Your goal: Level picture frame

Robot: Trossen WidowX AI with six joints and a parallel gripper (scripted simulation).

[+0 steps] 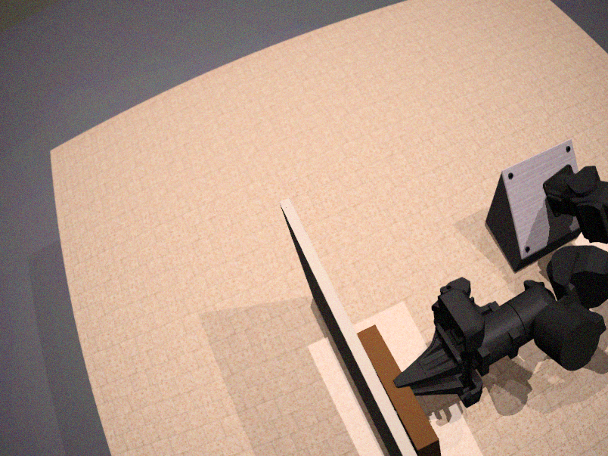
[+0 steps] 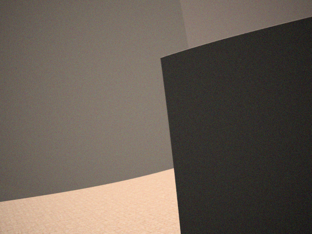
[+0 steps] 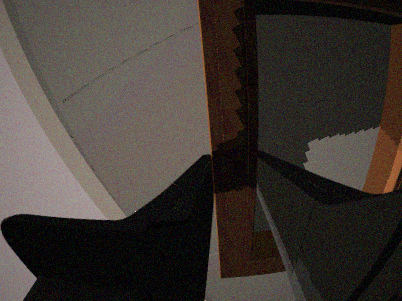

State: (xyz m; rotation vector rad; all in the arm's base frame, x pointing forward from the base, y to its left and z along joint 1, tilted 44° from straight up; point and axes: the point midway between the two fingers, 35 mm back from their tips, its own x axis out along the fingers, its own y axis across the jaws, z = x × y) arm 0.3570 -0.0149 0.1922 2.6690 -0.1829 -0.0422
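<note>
The brown wooden picture frame is 10 mm ahead of my gripper tip, 20 mm to the left of it and 50 mm below it. From my gripper tip the other things lie so: wall panel: 20 mm ahead, 10 mm to the left, 60 mm below.
</note>
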